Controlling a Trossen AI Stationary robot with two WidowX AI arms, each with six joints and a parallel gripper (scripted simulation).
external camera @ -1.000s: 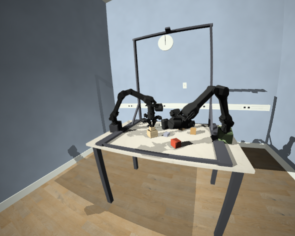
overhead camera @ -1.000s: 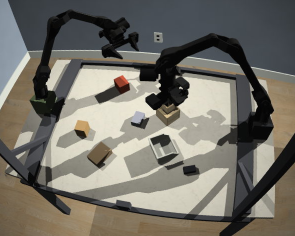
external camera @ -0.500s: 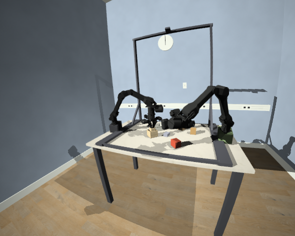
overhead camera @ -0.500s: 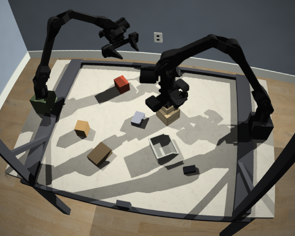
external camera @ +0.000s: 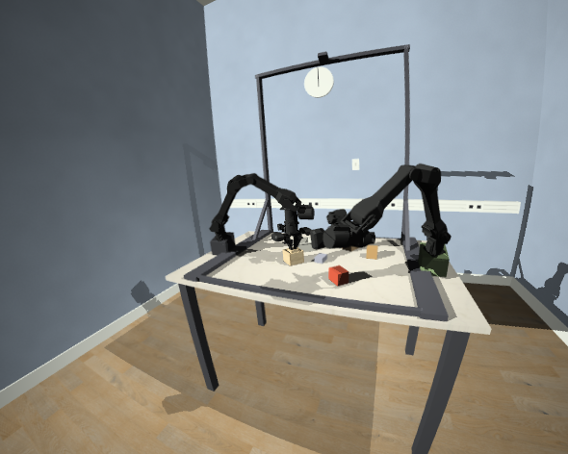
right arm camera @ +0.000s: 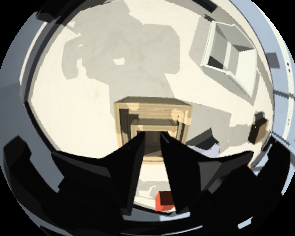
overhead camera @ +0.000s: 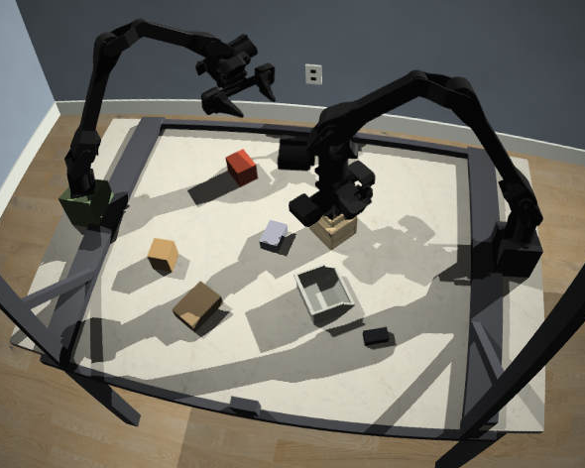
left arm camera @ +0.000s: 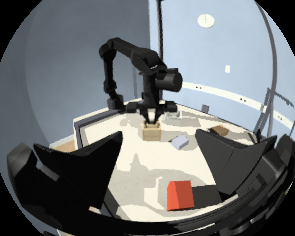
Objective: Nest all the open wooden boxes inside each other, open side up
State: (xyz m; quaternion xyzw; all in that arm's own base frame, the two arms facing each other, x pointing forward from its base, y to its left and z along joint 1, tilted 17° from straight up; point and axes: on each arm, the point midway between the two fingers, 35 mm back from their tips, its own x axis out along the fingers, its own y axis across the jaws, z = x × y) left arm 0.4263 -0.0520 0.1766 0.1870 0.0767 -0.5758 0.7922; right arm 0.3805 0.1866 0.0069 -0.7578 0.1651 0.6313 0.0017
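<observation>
The large wooden box is 7 cm below my right hand. Round my right hand: grey-blue cube: 12 cm to the left, 7 cm below, 4 cm behind; small wooden box: 4 cm below; grey open tray: 17 cm behind, 6 cm below.
</observation>
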